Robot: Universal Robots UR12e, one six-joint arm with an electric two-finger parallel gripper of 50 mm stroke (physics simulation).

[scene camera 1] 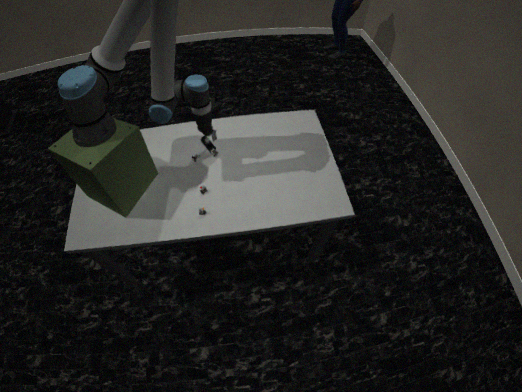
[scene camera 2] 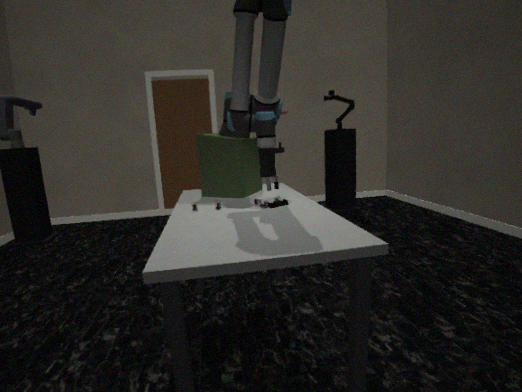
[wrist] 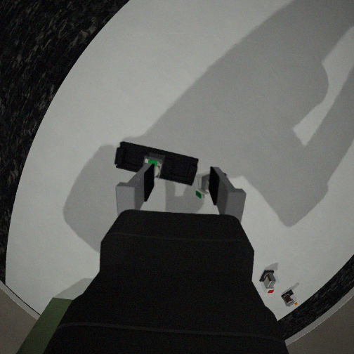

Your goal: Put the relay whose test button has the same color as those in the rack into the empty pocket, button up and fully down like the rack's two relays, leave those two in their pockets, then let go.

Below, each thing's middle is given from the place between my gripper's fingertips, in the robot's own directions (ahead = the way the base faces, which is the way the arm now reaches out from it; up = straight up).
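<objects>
The black rack (wrist: 180,168) is here, and my hand is 20 mm past it, 30 mm to the right of it and 70 mm above it.
</objects>
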